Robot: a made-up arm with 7 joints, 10 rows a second.
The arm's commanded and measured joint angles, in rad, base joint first. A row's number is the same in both.
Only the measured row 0 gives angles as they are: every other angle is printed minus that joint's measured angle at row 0.
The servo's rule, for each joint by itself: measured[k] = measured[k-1] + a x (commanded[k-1-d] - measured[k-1]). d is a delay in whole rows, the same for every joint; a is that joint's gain. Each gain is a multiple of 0.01, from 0.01 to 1. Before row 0 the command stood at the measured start. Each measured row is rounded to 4 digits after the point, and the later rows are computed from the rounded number. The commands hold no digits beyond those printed.
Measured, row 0:
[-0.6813, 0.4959, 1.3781, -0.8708, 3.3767, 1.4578, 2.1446]
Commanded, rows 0 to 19:
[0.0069, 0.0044, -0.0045, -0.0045, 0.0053, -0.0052, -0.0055]
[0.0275, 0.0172, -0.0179, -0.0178, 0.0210, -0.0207, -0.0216]
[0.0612, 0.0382, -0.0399, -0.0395, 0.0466, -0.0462, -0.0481]
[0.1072, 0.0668, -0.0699, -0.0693, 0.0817, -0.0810, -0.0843]
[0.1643, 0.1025, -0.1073, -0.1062, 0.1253, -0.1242, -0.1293]
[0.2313, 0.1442, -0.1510, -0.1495, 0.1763, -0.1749, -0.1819]
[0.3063, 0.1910, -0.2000, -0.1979, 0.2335, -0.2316, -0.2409]
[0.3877, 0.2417, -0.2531, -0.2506, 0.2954, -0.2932, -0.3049]
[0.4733, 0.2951, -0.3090, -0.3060, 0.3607, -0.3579, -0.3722]
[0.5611, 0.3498, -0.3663, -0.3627, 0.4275, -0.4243, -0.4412]
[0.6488, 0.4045, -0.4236, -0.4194, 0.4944, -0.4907, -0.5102]
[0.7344, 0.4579, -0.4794, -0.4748, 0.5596, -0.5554, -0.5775]
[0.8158, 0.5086, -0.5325, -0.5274, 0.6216, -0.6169, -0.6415]
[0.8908, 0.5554, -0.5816, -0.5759, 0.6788, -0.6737, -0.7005]
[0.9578, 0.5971, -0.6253, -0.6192, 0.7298, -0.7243, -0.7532]
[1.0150, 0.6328, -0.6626, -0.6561, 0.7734, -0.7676, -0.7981]
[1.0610, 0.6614, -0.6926, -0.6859, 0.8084, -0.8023, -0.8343]
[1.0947, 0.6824, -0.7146, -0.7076, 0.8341, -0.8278, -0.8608]
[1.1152, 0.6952, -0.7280, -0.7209, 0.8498, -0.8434, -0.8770]
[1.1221, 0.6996, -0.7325, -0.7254, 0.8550, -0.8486, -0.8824]
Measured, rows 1 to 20:
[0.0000, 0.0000, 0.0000, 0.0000, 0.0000, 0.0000, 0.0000]
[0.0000, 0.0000, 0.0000, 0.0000, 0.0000, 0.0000, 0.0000]
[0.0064, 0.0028, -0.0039, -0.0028, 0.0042, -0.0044, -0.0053]
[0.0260, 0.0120, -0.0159, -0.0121, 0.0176, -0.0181, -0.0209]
[0.0587, 0.0288, -0.0365, -0.0291, 0.0408, -0.0417, -0.0470]
[0.1038, 0.0531, -0.0652, -0.0540, 0.0735, -0.0747, -0.0828]
[0.1601, 0.0847, -0.1014, -0.0864, 0.1149, -0.1163, -0.1274]
[0.2263, 0.1228, -0.1441, -0.1255, 0.1640, -0.1655, -0.1797]
[0.3007, 0.1664, -0.1922, -0.1704, 0.2196, -0.2210, -0.2385]
[0.3816, 0.2146, -0.2446, -0.2201, 0.2802, -0.2816, -0.3022]
[0.4669, 0.2661, -0.3000, -0.2734, 0.3446, -0.3457, -0.3694]
[0.5545, 0.3197, -0.3570, -0.3288, 0.4109, -0.4117, -0.4383]
[0.6422, 0.3740, -0.4143, -0.3850, 0.4777, -0.4781, -0.5073]
[0.7279, 0.4277, -0.4703, -0.4407, 0.5432, -0.5430, -0.5747]
[0.8096, 0.4795, -0.5238, -0.4945, 0.6059, -0.6051, -0.6388]
[0.8851, 0.5281, -0.5735, -0.5450, 0.6642, -0.6627, -0.6980]
[0.9527, 0.5723, -0.6180, -0.5910, 0.7167, -0.7144, -0.7510]
[1.0106, 0.6110, -0.6564, -0.6314, 0.7621, -0.7591, -0.7962]
[1.0575, 0.6433, -0.6875, -0.6652, 0.7991, -0.7954, -0.8328]
[1.0921, 0.6683, -0.7108, -0.6915, 0.8271, -0.8226, -0.8597]
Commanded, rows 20 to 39:
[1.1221, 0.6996, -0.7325, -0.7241, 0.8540, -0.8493, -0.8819]
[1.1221, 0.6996, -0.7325, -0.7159, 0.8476, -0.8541, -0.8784]
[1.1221, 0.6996, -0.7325, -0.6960, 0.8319, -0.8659, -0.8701]
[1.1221, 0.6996, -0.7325, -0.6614, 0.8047, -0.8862, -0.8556]
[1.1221, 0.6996, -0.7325, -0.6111, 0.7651, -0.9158, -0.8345]
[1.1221, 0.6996, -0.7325, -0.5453, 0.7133, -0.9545, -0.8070]
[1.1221, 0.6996, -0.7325, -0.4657, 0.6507, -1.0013, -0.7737]
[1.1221, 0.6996, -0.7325, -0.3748, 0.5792, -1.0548, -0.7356]
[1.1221, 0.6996, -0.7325, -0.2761, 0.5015, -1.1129, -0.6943]
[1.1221, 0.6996, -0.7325, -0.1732, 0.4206, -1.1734, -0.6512]
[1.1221, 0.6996, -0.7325, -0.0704, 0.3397, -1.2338, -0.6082]
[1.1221, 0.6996, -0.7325, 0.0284, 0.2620, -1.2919, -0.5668]
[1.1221, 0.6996, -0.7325, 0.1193, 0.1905, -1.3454, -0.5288]
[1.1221, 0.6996, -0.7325, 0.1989, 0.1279, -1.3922, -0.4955]
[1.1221, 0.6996, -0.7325, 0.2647, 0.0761, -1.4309, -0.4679]
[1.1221, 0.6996, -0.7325, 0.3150, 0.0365, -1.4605, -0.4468]
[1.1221, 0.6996, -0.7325, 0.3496, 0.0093, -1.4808, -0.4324]
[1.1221, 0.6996, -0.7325, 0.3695, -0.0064, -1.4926, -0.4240]
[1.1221, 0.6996, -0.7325, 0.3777, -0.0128, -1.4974, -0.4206]
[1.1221, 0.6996, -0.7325, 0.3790, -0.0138, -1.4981, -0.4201]
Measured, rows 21 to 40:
[1.1136, 0.6855, -0.7256, -0.7097, 0.8453, -0.8401, -0.8763]
[1.1215, 0.6945, -0.7315, -0.7194, 0.8531, -0.8472, -0.8822]
[1.1221, 0.6978, -0.7324, -0.7223, 0.8538, -0.8490, -0.8819]
[1.1221, 0.6990, -0.7325, -0.7183, 0.8488, -0.8533, -0.8785]
[1.1221, 0.6994, -0.7325, -0.7045, 0.8353, -0.8639, -0.8704]
[1.1221, 0.6995, -0.7325, -0.6778, 0.8108, -0.8826, -0.8562]
[1.1221, 0.6996, -0.7325, -0.6364, 0.7742, -0.9105, -0.8354]
[1.1221, 0.6996, -0.7325, -0.5799, 0.7255, -0.9475, -0.8081]
[1.1221, 0.6996, -0.7325, -0.5091, 0.6657, -0.9927, -0.7751]
[1.1221, 0.6996, -0.7325, -0.4258, 0.5965, -1.0449, -0.7372]
[1.1221, 0.6996, -0.7325, -0.3330, 0.5205, -1.1020, -0.6960]
[1.1221, 0.6996, -0.7325, -0.2339, 0.4406, -1.1620, -0.6530]
[1.1221, 0.6996, -0.7325, -0.1325, 0.3599, -1.2223, -0.6100]
[1.1221, 0.6996, -0.7325, -0.0327, 0.2816, -1.2808, -0.5685]
[1.1221, 0.6996, -0.7325, 0.0615, 0.2087, -1.3351, -0.5304]
[1.1221, 0.6996, -0.7325, 0.1467, 0.1441, -1.3831, -0.4969]
[1.1221, 0.6996, -0.7325, 0.2199, 0.0897, -1.4233, -0.4691]
[1.1221, 0.6996, -0.7325, 0.2789, 0.0471, -1.4545, -0.4477]
[1.1221, 0.6996, -0.7325, 0.3227, 0.0169, -1.4766, -0.4330]
[1.1221, 0.6996, -0.7325, 0.3517, -0.0017, -1.4900, -0.4244]

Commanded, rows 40 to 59:
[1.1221, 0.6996, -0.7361, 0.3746, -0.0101, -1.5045, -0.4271]
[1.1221, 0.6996, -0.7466, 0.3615, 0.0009, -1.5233, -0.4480]
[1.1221, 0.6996, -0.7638, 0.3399, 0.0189, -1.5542, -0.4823]
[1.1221, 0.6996, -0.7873, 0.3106, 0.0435, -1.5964, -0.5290]
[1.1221, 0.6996, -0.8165, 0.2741, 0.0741, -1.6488, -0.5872]
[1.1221, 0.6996, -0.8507, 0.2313, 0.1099, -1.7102, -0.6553]
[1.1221, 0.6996, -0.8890, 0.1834, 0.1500, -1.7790, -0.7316]
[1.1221, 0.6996, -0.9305, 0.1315, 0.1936, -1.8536, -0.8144]
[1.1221, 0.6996, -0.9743, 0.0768, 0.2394, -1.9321, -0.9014]
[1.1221, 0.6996, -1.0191, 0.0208, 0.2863, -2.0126, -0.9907]
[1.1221, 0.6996, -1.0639, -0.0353, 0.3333, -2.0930, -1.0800]
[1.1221, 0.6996, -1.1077, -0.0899, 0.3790, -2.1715, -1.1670]
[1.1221, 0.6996, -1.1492, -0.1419, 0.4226, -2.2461, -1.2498]
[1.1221, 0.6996, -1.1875, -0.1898, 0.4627, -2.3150, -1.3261]
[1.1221, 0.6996, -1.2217, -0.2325, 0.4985, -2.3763, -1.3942]
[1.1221, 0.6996, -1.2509, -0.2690, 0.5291, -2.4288, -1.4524]
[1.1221, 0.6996, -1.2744, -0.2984, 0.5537, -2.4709, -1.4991]
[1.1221, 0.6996, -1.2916, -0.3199, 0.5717, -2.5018, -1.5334]
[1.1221, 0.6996, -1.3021, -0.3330, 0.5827, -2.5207, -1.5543]
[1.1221, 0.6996, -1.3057, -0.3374, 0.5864, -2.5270, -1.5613]
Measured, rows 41 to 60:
[1.1221, 0.6996, -0.7325, 0.3678, -0.0106, -1.4962, -0.4208]
[1.1221, 0.6996, -0.7325, 0.3747, -0.0132, -1.4978, -0.4201]
[1.1221, 0.6996, -0.7356, 0.3746, -0.0107, -1.5034, -0.4268]
[1.1221, 0.6996, -0.7451, 0.3665, -0.0014, -1.5201, -0.4472]
[1.1221, 0.6996, -0.7612, 0.3500, 0.0148, -1.5487, -0.4809]
[1.1221, 0.6996, -0.7836, 0.3256, 0.0378, -1.5888, -0.5271]
[1.1221, 0.6996, -0.8119, 0.2937, 0.0668, -1.6392, -0.5848]
[1.1221, 0.6996, -0.8453, 0.2550, 0.1013, -1.6988, -0.6525]
[1.1221, 0.6996, -0.8829, 0.2106, 0.1403, -1.7662, -0.7284]
[1.1221, 0.6996, -0.9238, 0.1616, 0.1829, -1.8396, -0.8110]
[1.1221, 0.6996, -0.9672, 0.1090, 0.2281, -1.9173, -0.8978]
[1.1221, 0.6996, -1.0118, 0.0543, 0.2747, -1.9974, -0.9870]
[1.1221, 0.6996, -1.0566, -0.0013, 0.3216, -2.0777, -1.0763]
[1.1221, 0.6996, -1.1005, -0.0562, 0.3675, -2.1565, -1.1634]
[1.1221, 0.6996, -1.1424, -0.1093, 0.4116, -2.2318, -1.2463]
[1.1221, 0.6996, -1.1812, -0.1592, 0.4525, -2.3017, -1.3229]
[1.1221, 0.6996, -1.2160, -0.2046, 0.4893, -2.3644, -1.3913]
[1.1221, 0.6996, -1.2460, -0.2445, 0.5211, -2.4185, -1.4500]
[1.1221, 0.6996, -1.2704, -0.2779, 0.5472, -2.4625, -1.4971]
[1.1221, 0.6996, -1.2886, -0.3039, 0.5668, -2.4955, -1.5319]

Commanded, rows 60 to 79:
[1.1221, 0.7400, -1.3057, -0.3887, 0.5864, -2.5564, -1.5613]
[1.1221, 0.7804, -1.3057, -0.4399, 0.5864, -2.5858, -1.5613]
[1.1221, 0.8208, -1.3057, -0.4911, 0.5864, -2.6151, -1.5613]
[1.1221, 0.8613, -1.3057, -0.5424, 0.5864, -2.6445, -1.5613]
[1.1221, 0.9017, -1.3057, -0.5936, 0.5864, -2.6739, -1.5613]
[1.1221, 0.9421, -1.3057, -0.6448, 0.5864, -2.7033, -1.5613]
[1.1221, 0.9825, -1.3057, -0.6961, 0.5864, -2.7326, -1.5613]
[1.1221, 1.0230, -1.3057, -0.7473, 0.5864, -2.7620, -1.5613]
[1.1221, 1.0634, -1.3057, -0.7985, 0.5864, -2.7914, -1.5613]
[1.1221, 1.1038, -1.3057, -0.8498, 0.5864, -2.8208, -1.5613]
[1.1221, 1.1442, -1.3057, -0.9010, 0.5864, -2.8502, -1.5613]
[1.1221, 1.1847, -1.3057, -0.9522, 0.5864, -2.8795, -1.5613]
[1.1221, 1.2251, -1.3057, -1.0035, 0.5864, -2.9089, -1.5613]
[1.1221, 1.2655, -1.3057, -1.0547, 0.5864, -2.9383, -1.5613]
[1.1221, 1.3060, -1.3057, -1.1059, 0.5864, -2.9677, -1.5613]
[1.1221, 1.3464, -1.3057, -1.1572, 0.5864, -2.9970, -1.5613]
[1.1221, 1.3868, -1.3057, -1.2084, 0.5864, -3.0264, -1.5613]
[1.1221, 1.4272, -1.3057, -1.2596, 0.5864, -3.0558, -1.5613]
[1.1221, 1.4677, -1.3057, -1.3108, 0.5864, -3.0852, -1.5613]
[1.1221, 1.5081, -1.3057, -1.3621, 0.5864, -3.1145, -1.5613]
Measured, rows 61 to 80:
[1.1221, 0.6996, -1.3002, -0.3219, 0.5795, -2.5167, -1.5534]
[1.1221, 0.6996, -1.3049, -0.3315, 0.5850, -2.5254, -1.5610]
[1.1221, 0.7255, -1.3056, -0.3670, 0.5861, -2.5514, -1.5613]
[1.1221, 0.7606, -1.3057, -0.4122, 0.5863, -2.5803, -1.5613]
[1.1221, 0.7991, -1.3057, -0.4611, 0.5864, -2.6095, -1.5613]
[1.1221, 0.8389, -1.3057, -0.5115, 0.5864, -2.6389, -1.5613]
[1.1221, 0.8791, -1.3057, -0.5624, 0.5864, -2.6683, -1.5613]
[1.1221, 0.9194, -1.3057, -0.6135, 0.5864, -2.6977, -1.5613]
[1.1221, 0.9598, -1.3057, -0.6647, 0.5864, -2.7270, -1.5613]
[1.1221, 1.0002, -1.3057, -0.7159, 0.5864, -2.7564, -1.5613]
[1.1221, 1.0406, -1.3057, -0.7671, 0.5864, -2.7858, -1.5613]
[1.1221, 1.0810, -1.3057, -0.8184, 0.5864, -2.8152, -1.5613]
[1.1221, 1.1214, -1.3057, -0.8696, 0.5864, -2.8446, -1.5613]
[1.1221, 1.1619, -1.3057, -0.9208, 0.5864, -2.8739, -1.5613]
[1.1221, 1.2023, -1.3057, -0.9721, 0.5864, -2.9033, -1.5613]
[1.1221, 1.2427, -1.3057, -1.0233, 0.5864, -2.9327, -1.5613]
[1.1221, 1.2832, -1.3057, -1.0745, 0.5864, -2.9621, -1.5613]
[1.1221, 1.3236, -1.3057, -1.1258, 0.5864, -2.9914, -1.5613]
[1.1221, 1.3640, -1.3057, -1.1770, 0.5864, -3.0208, -1.5613]
[1.1221, 1.4044, -1.3057, -1.2282, 0.5864, -3.0502, -1.5613]

